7 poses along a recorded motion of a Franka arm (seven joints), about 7.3 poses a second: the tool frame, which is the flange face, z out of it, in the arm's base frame.
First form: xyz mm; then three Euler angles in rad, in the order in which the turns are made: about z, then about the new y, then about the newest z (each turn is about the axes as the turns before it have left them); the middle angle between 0 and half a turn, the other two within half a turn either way.
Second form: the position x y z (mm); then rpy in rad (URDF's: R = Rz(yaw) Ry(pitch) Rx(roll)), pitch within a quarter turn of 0, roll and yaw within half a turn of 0. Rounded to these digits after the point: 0 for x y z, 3 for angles.
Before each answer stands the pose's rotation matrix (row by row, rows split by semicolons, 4 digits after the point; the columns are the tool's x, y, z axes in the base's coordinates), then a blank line. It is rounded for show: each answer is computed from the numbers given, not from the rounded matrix.
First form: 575, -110, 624, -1.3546, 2.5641, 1.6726
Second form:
0.9899 0.0795 0.1171; 0.1302 -0.8359 -0.5332; 0.0555 0.5431 -0.8378

575, -110, 624, 2.566, -0.056, 0.131
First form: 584, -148, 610, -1.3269, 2.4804, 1.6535
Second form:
0.9828 0.1098 0.1483; 0.1774 -0.7832 -0.5959; 0.0507 0.6120 -0.7893

584, -148, 610, 2.482, -0.051, 0.179
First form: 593, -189, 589, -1.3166, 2.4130, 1.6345
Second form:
0.9778 0.1256 0.1674; 0.2050 -0.7367 -0.6444; 0.0424 0.6645 -0.7461

593, -189, 589, 2.414, -0.042, 0.207
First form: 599, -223, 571, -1.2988, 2.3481, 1.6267
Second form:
0.9723 0.1343 0.1915; 0.2305 -0.6895 -0.6866; 0.0398 0.7117 -0.7014

599, -223, 571, 2.349, -0.040, 0.233
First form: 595, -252, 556, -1.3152, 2.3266, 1.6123
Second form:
0.9739 0.1331 0.1840; 0.2251 -0.6735 -0.7041; 0.0302 0.7271 -0.6859

595, -252, 556, 2.327, -0.030, 0.227
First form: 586, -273, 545, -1.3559, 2.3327, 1.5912
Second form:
0.9798 0.1272 0.1543; 0.1994 -0.6786 -0.7069; 0.0148 0.7234 -0.6903

586, -273, 545, 2.333, -0.015, 0.201
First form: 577, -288, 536, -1.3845, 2.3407, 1.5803
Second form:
0.9839 0.1196 0.1330; 0.1787 -0.6858 -0.7056; 0.0068 0.7179 -0.6961

577, -288, 536, 2.341, -0.007, 0.180
